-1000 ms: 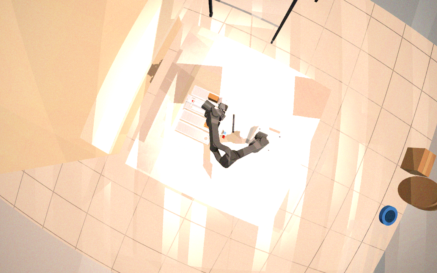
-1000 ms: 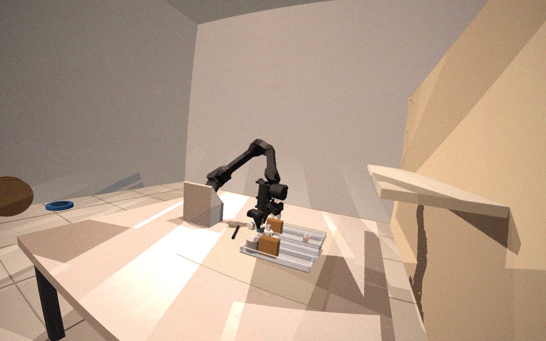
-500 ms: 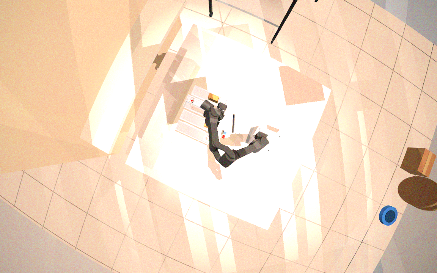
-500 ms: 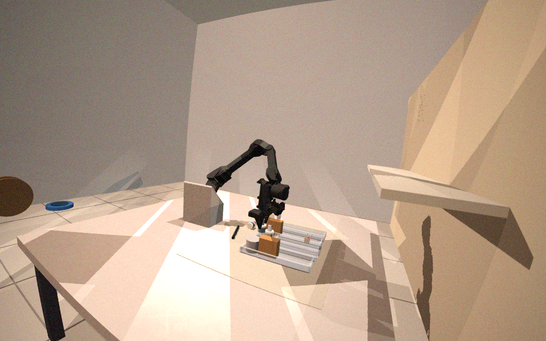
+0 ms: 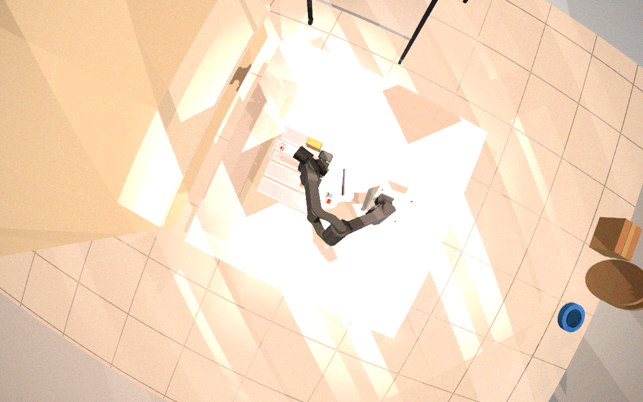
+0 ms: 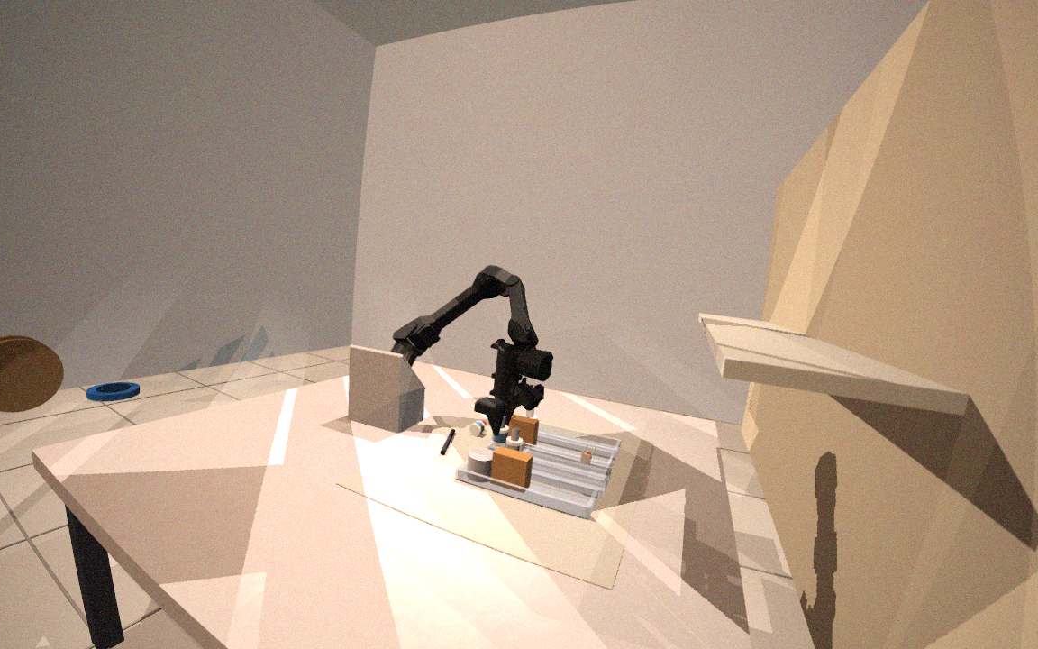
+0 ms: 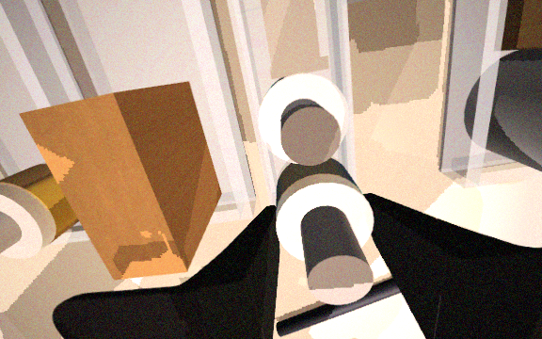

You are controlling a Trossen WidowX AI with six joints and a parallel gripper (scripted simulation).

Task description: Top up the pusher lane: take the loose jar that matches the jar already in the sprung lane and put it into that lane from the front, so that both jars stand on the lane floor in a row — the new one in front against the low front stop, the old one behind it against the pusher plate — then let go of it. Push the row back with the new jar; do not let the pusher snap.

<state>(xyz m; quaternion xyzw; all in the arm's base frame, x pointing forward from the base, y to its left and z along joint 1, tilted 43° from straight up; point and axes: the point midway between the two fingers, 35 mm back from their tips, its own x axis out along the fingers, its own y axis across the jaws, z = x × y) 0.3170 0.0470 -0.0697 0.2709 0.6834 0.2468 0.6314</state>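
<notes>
The black pen lies 13 cm behind my gripper tip, 2 cm to the right of it and 5 cm below it. From my gripper tip the other things lie so: grey can (1 cm ahead, 13 cm to the right, 3 cm below); then grey lane rack (15 cm ahead, 3 cm to the right, 4 cm below); then shelf (51 cm ahead, 3 cm to the right, 31 cm above).
</notes>
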